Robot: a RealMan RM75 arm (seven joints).
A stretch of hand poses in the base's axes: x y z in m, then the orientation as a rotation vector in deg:
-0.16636 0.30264 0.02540 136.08 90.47 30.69
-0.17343 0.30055 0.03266 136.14 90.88 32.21
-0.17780 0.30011 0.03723 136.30 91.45 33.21
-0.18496 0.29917 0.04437 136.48 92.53 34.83
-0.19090 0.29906 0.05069 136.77 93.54 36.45
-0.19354 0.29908 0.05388 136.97 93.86 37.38
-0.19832 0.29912 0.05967 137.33 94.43 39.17
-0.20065 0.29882 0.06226 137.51 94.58 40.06
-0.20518 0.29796 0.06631 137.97 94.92 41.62
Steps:
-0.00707 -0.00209 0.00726 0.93 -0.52 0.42
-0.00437 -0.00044 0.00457 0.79 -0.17 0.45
-0.00716 -0.00094 0.00714 1.27 -0.24 0.84
-0.00594 -0.00011 0.00632 1.33 -0.19 0.77
-0.00264 0.00002 0.00319 0.72 -0.17 0.26
-0.00478 0.00004 0.00579 1.36 -0.35 0.48
-0.00233 -0.00030 0.00259 0.64 -0.21 0.15
-0.00453 -0.00086 0.00405 1.24 -0.25 0.29

